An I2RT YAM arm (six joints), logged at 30 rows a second.
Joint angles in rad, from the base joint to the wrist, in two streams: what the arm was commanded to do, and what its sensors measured. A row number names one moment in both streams.
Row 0, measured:
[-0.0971 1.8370 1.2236 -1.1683 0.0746 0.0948]
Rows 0 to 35, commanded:
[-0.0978 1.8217 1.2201 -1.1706 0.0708 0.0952]
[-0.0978 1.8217 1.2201 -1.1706 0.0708 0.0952]
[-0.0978 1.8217 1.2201 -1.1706 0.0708 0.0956]
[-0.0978 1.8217 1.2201 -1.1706 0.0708 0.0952]
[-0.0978 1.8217 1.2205 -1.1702 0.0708 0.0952]
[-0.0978 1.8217 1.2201 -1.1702 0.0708 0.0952]
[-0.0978 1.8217 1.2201 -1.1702 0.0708 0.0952]
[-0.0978 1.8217 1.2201 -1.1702 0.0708 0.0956]
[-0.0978 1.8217 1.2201 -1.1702 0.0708 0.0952]
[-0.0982 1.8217 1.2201 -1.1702 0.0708 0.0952]
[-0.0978 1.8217 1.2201 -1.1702 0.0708 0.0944]
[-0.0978 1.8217 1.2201 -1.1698 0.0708 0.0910]
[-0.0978 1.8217 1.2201 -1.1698 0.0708 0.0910]
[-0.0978 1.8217 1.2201 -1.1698 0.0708 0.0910]
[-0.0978 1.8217 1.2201 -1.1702 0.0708 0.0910]
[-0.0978 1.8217 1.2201 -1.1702 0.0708 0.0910]
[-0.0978 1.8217 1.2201 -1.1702 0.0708 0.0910]
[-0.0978 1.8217 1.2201 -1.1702 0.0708 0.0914]
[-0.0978 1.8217 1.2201 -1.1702 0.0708 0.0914]
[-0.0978 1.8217 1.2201 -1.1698 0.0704 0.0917]
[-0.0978 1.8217 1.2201 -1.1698 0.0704 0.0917]
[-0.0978 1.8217 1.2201 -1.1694 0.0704 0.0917]
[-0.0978 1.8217 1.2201 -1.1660 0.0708 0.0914]
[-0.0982 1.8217 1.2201 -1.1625 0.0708 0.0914]
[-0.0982 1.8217 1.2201 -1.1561 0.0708 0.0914]
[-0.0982 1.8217 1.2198 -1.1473 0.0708 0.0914]
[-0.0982 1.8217 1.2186 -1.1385 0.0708 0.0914]
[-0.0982 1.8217 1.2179 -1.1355 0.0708 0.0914]
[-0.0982 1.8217 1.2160 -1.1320 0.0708 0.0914]
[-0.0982 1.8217 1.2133 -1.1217 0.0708 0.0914]
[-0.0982 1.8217 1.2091 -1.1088 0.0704 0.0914]
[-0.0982 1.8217 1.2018 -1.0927 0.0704 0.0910]
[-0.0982 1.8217 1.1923 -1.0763 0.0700 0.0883]
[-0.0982 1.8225 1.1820 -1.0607 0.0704 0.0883]
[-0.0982 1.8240 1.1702 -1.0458 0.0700 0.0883]
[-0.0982 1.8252 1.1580 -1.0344 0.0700 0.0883]
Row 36, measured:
[-0.0971 1.8370 1.1889 -1.0473 0.0746 0.0944]
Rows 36 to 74, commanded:
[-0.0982 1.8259 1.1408 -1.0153 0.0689 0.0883]
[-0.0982 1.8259 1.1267 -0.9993 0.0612 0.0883]
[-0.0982 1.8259 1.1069 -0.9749 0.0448 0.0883]
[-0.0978 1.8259 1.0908 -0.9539 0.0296 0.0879]
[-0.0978 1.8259 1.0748 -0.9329 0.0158 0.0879]
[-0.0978 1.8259 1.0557 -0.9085 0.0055 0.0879]
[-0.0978 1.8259 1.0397 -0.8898 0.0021 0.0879]
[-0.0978 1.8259 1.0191 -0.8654 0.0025 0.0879]
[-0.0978 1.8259 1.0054 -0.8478 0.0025 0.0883]
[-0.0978 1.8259 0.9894 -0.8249 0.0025 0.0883]
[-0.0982 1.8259 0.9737 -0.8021 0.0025 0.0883]
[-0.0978 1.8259 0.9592 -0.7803 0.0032 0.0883]
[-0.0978 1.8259 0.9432 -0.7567 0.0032 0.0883]
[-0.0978 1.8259 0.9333 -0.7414 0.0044 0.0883]
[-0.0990 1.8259 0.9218 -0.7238 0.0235 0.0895]
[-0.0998 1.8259 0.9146 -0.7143 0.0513 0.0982]
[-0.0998 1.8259 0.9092 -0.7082 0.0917 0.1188]
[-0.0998 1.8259 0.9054 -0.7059 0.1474 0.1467]
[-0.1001 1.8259 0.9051 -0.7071 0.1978 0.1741]
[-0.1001 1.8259 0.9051 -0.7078 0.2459 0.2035]
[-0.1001 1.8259 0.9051 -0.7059 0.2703 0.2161]
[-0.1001 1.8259 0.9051 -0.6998 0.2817 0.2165]
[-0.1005 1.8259 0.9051 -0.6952 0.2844 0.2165]
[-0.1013 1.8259 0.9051 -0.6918 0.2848 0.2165]
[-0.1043 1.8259 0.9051 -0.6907 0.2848 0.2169]
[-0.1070 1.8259 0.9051 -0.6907 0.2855 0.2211]
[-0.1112 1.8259 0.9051 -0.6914 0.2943 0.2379]
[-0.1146 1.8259 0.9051 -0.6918 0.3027 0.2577]
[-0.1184 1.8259 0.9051 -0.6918 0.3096 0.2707]
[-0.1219 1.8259 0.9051 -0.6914 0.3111 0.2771]
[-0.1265 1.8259 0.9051 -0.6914 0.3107 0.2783]
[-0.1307 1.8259 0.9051 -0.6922 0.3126 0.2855]
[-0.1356 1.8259 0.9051 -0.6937 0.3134 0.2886]
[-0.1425 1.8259 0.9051 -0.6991 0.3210 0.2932]
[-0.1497 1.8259 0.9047 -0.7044 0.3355 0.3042]
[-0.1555 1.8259 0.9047 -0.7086 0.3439 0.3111]
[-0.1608 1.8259 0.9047 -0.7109 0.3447 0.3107]
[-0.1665 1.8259 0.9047 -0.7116 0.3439 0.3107]
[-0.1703 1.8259 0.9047 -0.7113 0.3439 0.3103]
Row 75, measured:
[-0.1200 1.7550 0.9543 -0.7040 0.1699 0.2775]
